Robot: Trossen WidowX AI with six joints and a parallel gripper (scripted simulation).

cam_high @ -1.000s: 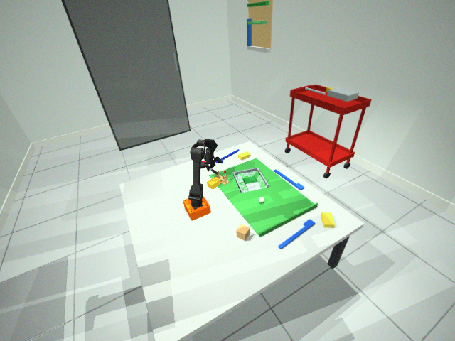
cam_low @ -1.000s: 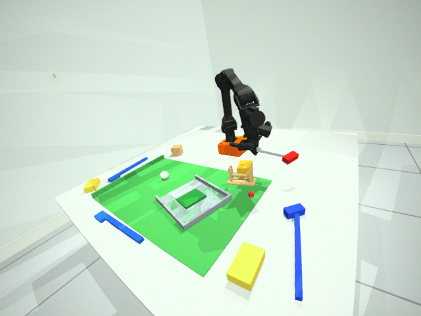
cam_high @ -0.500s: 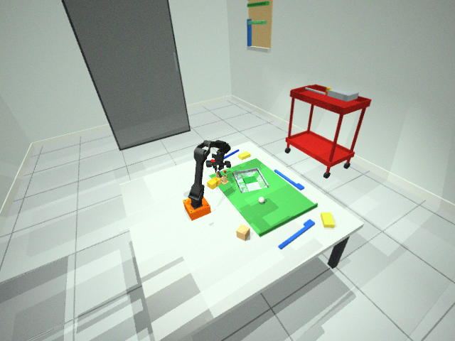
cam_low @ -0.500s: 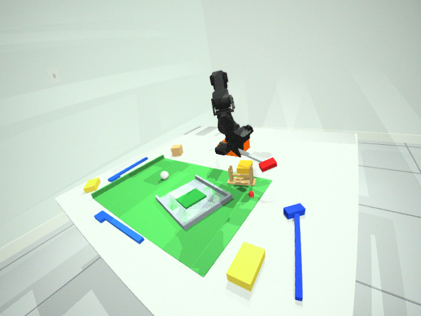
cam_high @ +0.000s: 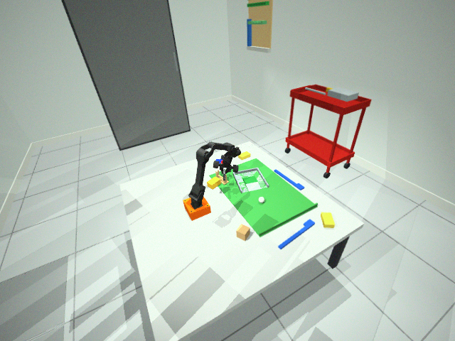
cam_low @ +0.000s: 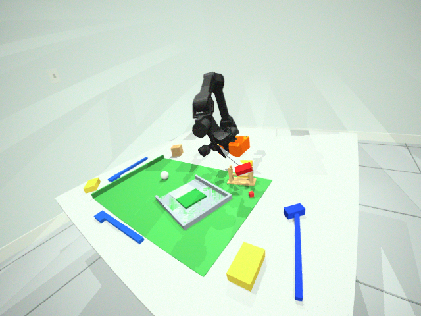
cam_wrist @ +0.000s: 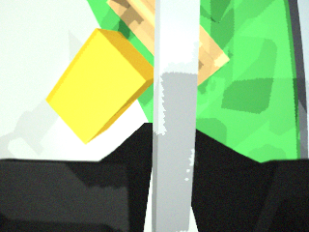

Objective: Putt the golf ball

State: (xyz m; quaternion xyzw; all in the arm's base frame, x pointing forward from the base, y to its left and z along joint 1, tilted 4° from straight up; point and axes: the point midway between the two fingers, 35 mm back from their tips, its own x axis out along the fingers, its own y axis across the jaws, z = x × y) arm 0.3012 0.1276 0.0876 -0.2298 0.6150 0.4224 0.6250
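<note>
Right now my gripper tip is 60 mm past the yellow block, 50 mm to the right of it and 80 mm above it. From my gripper tip the other things lie so: white golf ball 110 mm ahead, 320 mm to the right, 80 mm below; small red cube 100 mm ahead, 140 mm to the left, 100 mm below; green mat 180 mm ahead, 200 mm to the right, 110 mm below.
</note>
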